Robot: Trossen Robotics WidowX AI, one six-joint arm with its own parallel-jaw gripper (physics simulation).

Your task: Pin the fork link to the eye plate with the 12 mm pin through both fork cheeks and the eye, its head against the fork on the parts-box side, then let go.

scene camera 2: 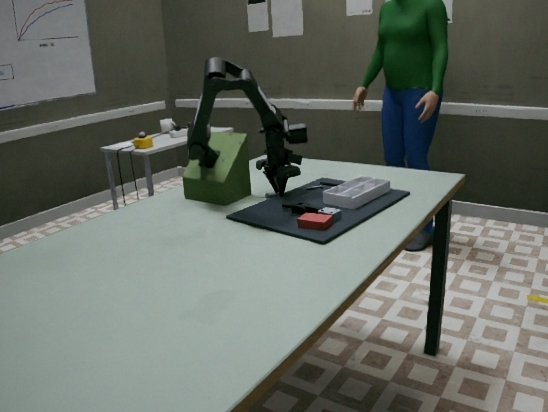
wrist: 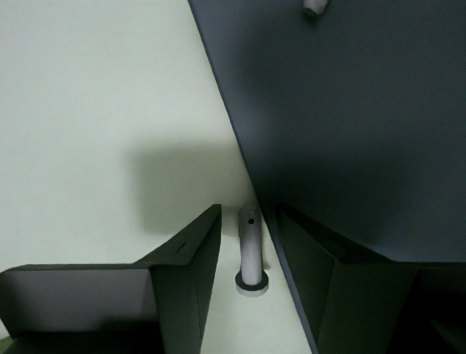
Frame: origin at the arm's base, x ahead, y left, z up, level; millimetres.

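Seen in the pictures: gripper, fingertip midpoint: (scene camera 2: 279,193) (wrist: 249,211); arm's base at its link origin: (scene camera 2: 209,158).
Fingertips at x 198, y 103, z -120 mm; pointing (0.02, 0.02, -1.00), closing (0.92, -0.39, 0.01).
Observation:
Offsets run from my fingertips to a thing's middle. "spot": to the spot under its first point. Level surfaces: height alone.
A grey headed pin @(dx -8, dy -22, dz -1 mm) (wrist: 251,255) (scene camera 2: 269,195) lies on the table beside the mat's edge, its head toward the bottom of the wrist view. My gripper (wrist: 249,211) (scene camera 2: 281,194) is partly open, its fingers pointing down on either side of the pin, with gaps between. Another grey pin @(dx +74, dy +88, dz +6 mm) (scene camera 2: 314,187) lies on the mat, and its end @(spot: dx +53, dy +71, dz +8 mm) (wrist: 315,7) shows at the top of the wrist view. I cannot tell the pins' diameters. A dark part @(dx +145, dy -118, dz +13 mm) (scene camera 2: 299,206), seemingly the fork link, lies by a light grey part (scene camera 2: 330,213), perhaps the eye plate. Their holes are too small to judge.
The dark mat @(dz +1 mm) (scene camera 2: 260,220) (wrist: 350,125) bears a grey divided parts box @(dx +239, dy +79, dz +18 mm) (scene camera 2: 345,199) and a red block @(spot: dx +269, dy -211, dz +23 mm) (scene camera 2: 314,221). The green sloped robot base (scene camera 2: 220,187) stands on the table @(dz -9 mm) (scene camera 2: 150,260) left of the mat. A person in green (scene camera 2: 413,45) stands behind the table.

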